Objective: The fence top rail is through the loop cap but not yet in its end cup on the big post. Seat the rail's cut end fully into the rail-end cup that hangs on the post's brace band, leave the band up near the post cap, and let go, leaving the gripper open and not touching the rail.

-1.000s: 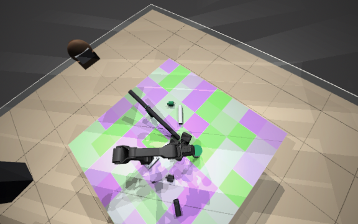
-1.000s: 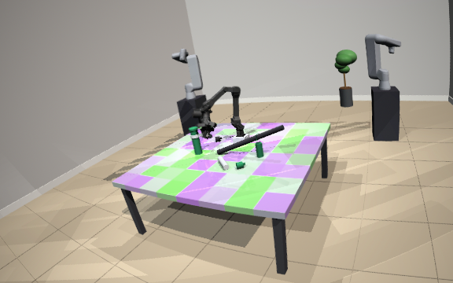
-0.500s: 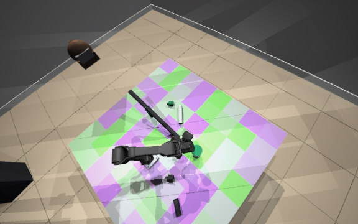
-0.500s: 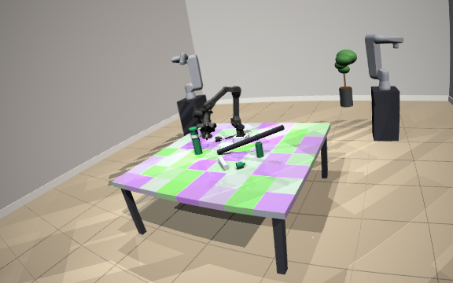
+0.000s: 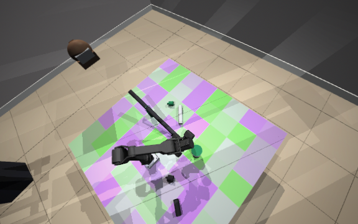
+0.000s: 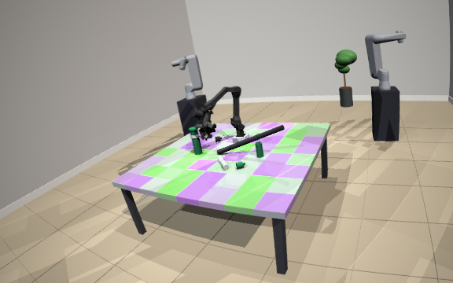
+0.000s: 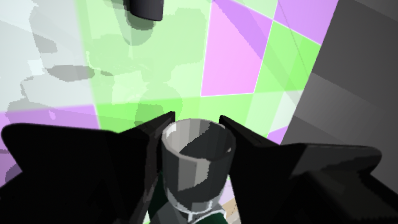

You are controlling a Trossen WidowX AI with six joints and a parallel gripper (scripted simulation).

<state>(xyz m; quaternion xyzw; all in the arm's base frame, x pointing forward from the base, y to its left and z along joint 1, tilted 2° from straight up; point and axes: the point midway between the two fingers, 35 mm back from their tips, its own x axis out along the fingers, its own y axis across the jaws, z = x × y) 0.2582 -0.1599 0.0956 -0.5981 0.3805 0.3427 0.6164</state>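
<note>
Right now the white rail-end cup is 3 cm above my gripper tip, 2 cm to the right of it and 2 cm behind it. The rest, counted from my gripper tip: white cylinder: 21 cm to the left, 16 cm ahead, 10 cm below; then small green fitting: 35 cm to the left, 18 cm ahead, 10 cm below; then short green post: 41 cm to the left, 1 cm below, 1 cm ahead.
</note>
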